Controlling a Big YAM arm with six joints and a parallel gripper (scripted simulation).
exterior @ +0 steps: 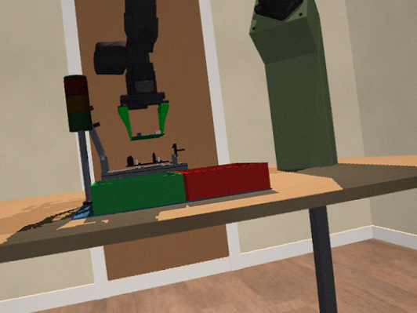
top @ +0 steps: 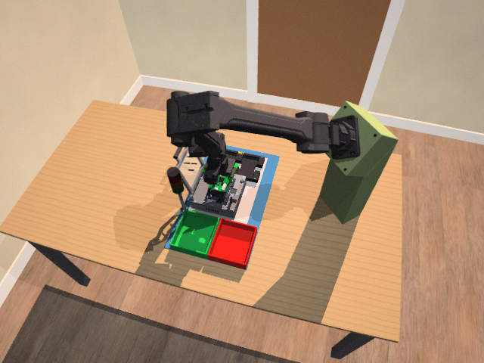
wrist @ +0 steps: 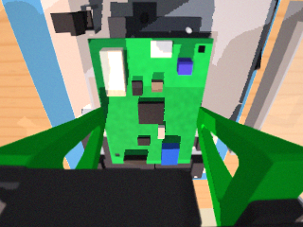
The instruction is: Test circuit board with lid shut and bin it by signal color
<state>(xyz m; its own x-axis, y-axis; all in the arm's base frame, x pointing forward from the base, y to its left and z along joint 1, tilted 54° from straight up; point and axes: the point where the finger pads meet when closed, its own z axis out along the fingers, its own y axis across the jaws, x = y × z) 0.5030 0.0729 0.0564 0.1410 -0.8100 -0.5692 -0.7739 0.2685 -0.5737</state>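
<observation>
The green circuit board is right at my hand. Round my hand: latch hook: 70 mm behind, 50 mm to the left, 50 mm below; tester plate: 70 mm below, 10 mm to the left, 10 mm ahead; tester lid: 120 mm ahead, 50 mm above, 20 mm to the left.
</observation>
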